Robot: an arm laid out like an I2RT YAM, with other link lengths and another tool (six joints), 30 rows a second.
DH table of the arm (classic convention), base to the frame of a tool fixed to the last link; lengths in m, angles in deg. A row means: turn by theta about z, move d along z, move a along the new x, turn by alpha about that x. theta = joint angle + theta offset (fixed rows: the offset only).
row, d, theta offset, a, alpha
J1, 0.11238, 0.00, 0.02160, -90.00
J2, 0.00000, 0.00, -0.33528, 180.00
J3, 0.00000, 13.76, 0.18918, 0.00
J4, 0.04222, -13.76, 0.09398, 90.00
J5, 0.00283, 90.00, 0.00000, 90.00
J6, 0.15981, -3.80, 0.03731, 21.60
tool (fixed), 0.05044, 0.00, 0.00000, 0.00
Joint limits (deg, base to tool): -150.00..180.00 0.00..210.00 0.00..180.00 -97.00..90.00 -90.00..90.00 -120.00..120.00
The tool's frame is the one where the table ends.
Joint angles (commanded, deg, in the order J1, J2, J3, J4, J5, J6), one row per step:
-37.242, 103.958, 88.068, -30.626, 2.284, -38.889
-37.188, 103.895, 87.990, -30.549, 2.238, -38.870
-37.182, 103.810, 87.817, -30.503, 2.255, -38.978
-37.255, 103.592, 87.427, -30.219, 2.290, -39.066
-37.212, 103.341, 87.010, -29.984, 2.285, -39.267
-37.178, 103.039, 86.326, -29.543, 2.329, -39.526
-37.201, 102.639, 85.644, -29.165, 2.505, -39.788
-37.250, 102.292, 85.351, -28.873, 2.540, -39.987
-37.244, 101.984, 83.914, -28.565, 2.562, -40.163
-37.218, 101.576, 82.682, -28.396, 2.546, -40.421
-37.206, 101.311, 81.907, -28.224, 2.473, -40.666
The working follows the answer.
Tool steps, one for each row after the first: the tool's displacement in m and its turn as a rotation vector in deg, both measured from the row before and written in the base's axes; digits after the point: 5 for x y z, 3 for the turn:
0.00033, 0.00056, 0.00027, -0.001, -0.078, 0.072
-0.00045, 0.00042, -0.00032, -0.041, 0.089, 0.073
-0.00121, 0.00000, 0.00021, -0.134, -0.034, -0.033
-0.00057, 0.00112, 0.00011, -0.144, 0.033, 0.192
-0.00100, 0.00117, -0.00056, -0.197, 0.089, 0.191
-0.00202, 0.00070, 0.00007, -0.297, 0.119, 0.044
-0.00094, 0.00017, 0.00207, -0.334, -0.170, 0.070
-0.00369, 0.00293, -0.00666, 0.392, 0.743, 0.118
-0.00346, 0.00321, -0.00484, 0.273, 0.630, 0.225
-0.00187, 0.00209, -0.00271, 0.122, 0.345, 0.242

Tool pose at each row, in the base's axes (x y z in m, rotation vector in deg; rounded; the steps above come from the unrounded poses):
0.37774, -0.36916, 0.23796, -110.384, 90.893, -79.726
0.37807, -0.36860, 0.23824, -110.346, 90.773, -79.757
0.37762, -0.36817, 0.23792, -110.496, 90.711, -79.705
0.37641, -0.36818, 0.23813, -110.520, 90.682, -79.885
0.37585, -0.36706, 0.23823, -110.736, 90.413, -79.937
0.37484, -0.36589, 0.23767, -111.036, 90.148, -80.003
0.37282, -0.36519, 0.23774, -111.346, 90.029, -80.208
0.37189, -0.36502, 0.23982, -111.402, 89.736, -80.660
0.36819, -0.36209, 0.23316, -111.982, 90.079, -79.637
0.36474, -0.35888, 0.22832, -112.569, 90.194, -78.780
0.36287, -0.35678, 0.22561, -112.966, 90.103, -78.293

